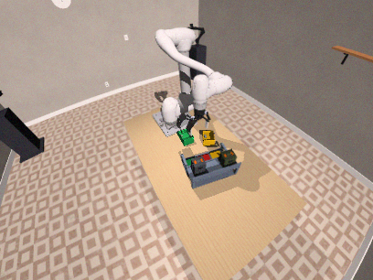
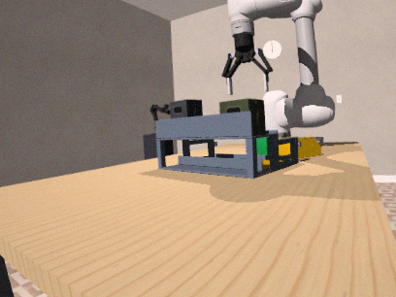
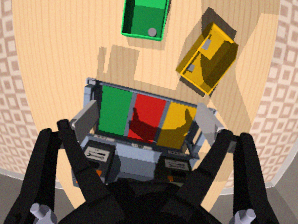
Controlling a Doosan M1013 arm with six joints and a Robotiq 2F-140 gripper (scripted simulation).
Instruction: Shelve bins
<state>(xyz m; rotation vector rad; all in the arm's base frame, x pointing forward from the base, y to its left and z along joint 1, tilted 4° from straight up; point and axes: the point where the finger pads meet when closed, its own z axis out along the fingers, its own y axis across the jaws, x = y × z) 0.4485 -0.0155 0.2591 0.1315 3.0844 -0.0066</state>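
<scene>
The yellow bin is 5 cm behind my hand, 17 cm to the left of it and 22 cm below it. Round my hand: dark box 20 cm ahead, 16 cm to the right, 10 cm below; then green bin 19 cm behind, 1 cm to the left, 22 cm below.
</scene>
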